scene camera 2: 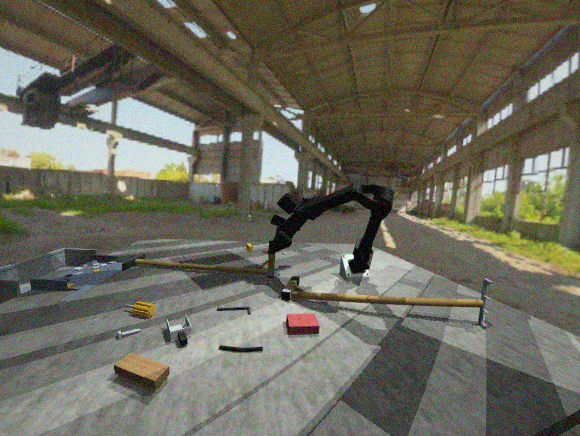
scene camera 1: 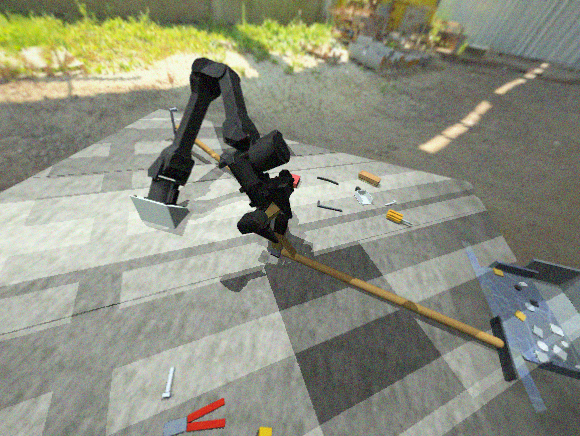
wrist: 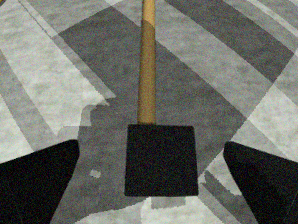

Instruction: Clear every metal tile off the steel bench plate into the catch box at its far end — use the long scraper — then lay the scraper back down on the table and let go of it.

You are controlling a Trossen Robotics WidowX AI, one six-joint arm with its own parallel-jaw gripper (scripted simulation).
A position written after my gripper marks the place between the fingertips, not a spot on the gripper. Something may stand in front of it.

Note:
My gripper (scene camera 1: 284, 229) is open, holding nothing. Further things: a long scraper (scene camera 1: 499, 340) and a wooden block (scene camera 2: 135, 369).
The long scraper also shows in scene camera 2 (scene camera 2: 141, 260). My gripper also shows in scene camera 2 (scene camera 2: 269, 250) and in the wrist view (wrist: 153, 148). The wrist view does not show the wooden block: it is out of frame.

